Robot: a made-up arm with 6 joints.
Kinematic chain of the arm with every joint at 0, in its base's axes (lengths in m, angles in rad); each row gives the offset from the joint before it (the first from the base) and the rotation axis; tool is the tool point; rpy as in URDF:
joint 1: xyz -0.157 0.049 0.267 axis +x
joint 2: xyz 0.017 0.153 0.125 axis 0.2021 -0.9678 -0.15
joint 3: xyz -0.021 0.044 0 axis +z
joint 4: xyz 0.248 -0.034 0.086 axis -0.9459 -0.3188 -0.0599
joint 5: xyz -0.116 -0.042 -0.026 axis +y
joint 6: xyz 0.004 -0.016 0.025 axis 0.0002 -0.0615 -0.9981
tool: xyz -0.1 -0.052 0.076 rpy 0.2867 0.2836 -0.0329
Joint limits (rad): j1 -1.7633..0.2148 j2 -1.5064..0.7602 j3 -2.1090..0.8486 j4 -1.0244..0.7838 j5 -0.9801..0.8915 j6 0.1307..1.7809
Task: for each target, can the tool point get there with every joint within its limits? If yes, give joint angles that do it. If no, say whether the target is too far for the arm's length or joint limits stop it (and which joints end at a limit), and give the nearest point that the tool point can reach.
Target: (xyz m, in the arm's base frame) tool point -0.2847 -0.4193 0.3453
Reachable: no: joint limits stop it (at a limit: joint 1, joint 2, joint 5, joint 6) | nearest point -0.2272 -0.0585 0.4105 | short by 0.371 m
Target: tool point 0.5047 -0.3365 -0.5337
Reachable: no: too far | nearest point 0.0363 0.0093 -0.0919 | short by 0.731 m
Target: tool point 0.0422 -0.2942 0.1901
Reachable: no: joint limits stop it (at a limit: joint 1, joint 2, joint 5, joint 6) | nearest point -0.0237 -0.0904 0.1163 | short by 0.227 m
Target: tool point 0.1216 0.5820 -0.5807
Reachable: no: too far | nearest point -0.0205 0.3196 -0.0971 | short by 0.568 m
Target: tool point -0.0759 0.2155 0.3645
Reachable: yes | joints -0.4448 -0.8310 0.5112 -0.6343 -0.7927 0.2659
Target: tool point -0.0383 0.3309 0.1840
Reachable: yes | joints -0.7253 -0.9666 0.0722 0.4719 0.1240 1.5924
